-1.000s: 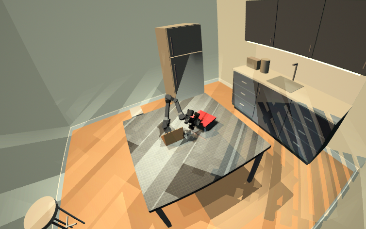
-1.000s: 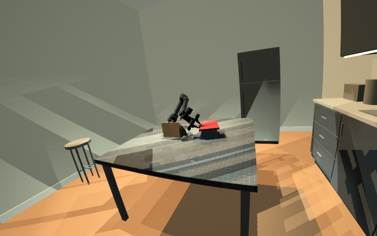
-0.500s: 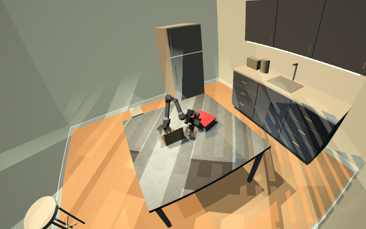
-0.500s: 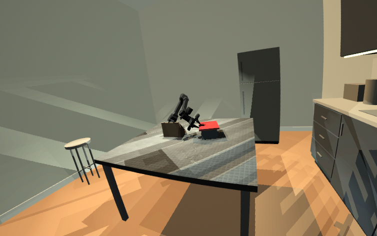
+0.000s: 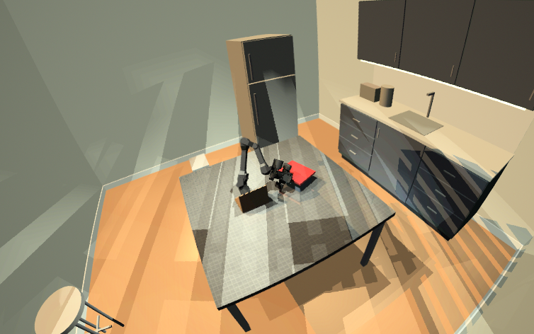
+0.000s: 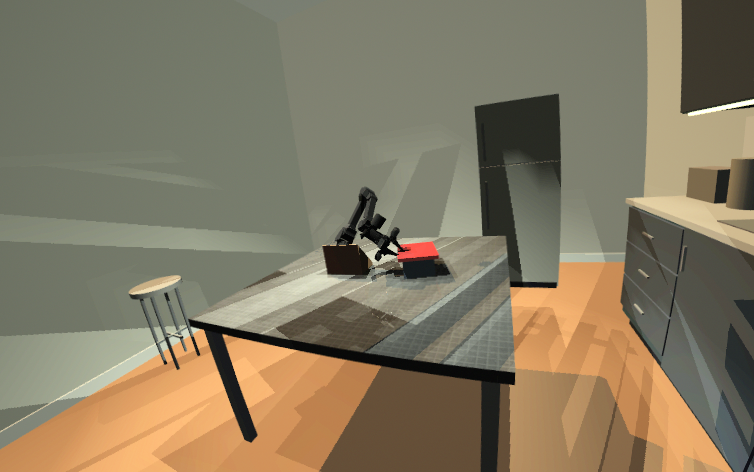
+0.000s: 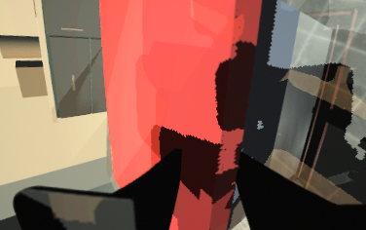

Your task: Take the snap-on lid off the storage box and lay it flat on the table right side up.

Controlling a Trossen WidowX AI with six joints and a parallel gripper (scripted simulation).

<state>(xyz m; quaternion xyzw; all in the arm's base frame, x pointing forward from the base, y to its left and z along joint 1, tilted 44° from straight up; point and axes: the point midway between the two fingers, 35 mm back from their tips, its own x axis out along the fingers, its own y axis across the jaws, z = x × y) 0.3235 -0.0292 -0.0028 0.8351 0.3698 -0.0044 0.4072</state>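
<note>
My gripper tip is 70 mm short of the lid, 20 mm to the right of it and 10 mm below it. Also, from my gripper tip: storage box 70 mm ahead, 40 mm below, 20 mm to the left.
</note>
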